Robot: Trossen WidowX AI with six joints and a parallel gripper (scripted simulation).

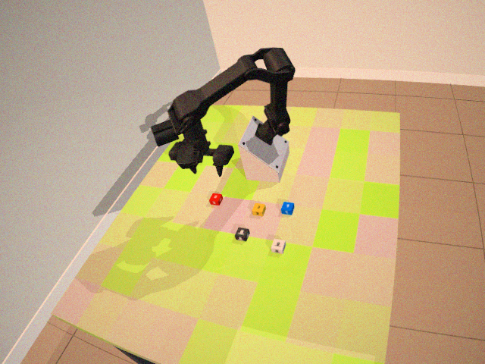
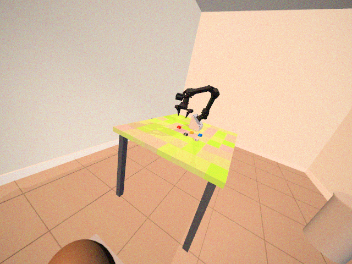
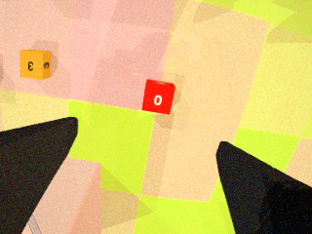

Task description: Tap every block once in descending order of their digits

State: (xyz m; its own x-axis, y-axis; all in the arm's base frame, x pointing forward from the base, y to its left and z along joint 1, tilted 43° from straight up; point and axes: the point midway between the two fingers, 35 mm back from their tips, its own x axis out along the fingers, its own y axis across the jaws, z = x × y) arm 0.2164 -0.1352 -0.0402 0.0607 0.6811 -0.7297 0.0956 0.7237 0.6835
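The white block lies 150 mm ahead of my gripper tip, 230 mm to the left of it and 120 mm below it. Round my gripper tip: red block: 10 mm behind, 10 mm to the right, 120 mm below; then blue block: 10 mm ahead, 230 mm to the left, 120 mm below; then black block: 120 mm ahead, 120 mm to the left, 120 mm below.
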